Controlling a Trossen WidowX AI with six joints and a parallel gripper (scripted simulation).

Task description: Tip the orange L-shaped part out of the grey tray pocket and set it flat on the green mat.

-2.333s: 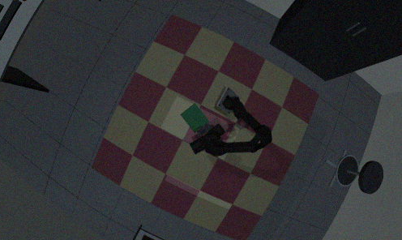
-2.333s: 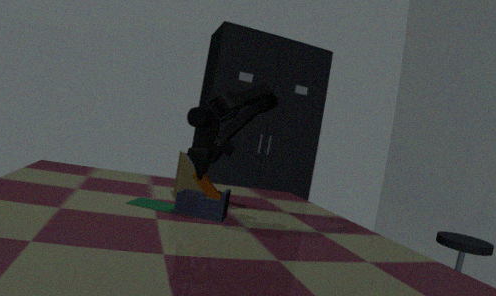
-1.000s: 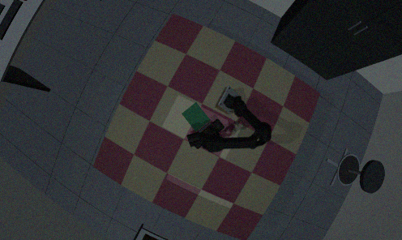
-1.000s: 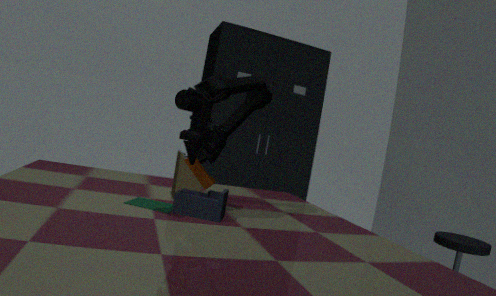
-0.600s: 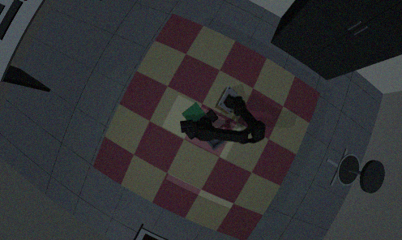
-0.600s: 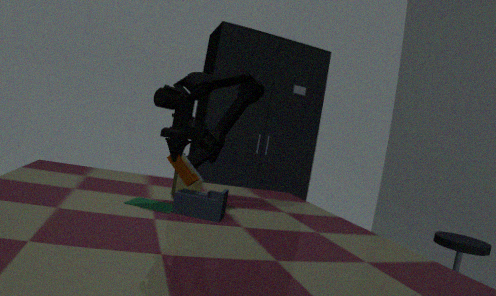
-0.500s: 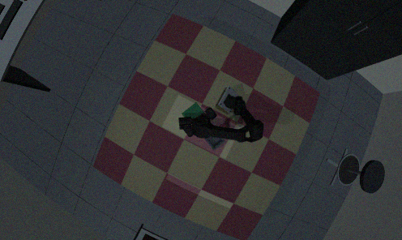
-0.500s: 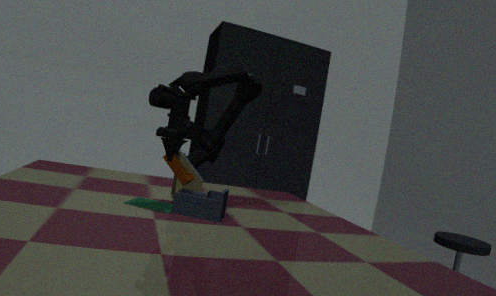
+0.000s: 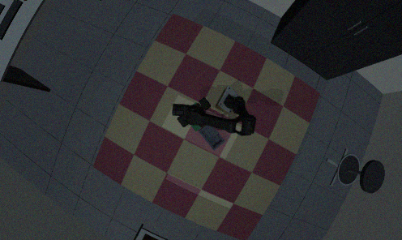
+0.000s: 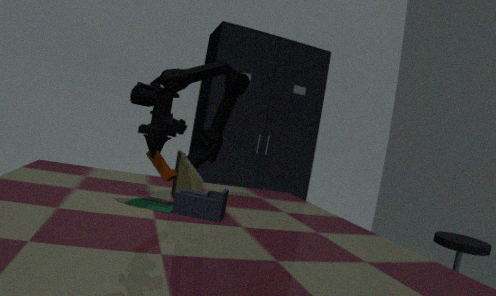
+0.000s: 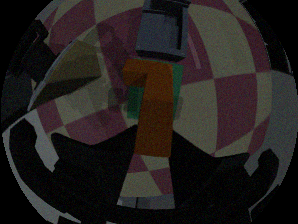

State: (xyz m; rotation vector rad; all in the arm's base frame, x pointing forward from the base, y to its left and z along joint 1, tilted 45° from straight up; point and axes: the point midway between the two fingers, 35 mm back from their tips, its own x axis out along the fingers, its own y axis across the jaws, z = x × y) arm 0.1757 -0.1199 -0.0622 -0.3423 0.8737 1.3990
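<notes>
The green mat is 1 cm ahead of my gripper tip, 2 cm to the left of it and 17 cm below it. Also, from my gripper tip: orange L-shaped part (4 cm to the left, 3 cm below).
</notes>
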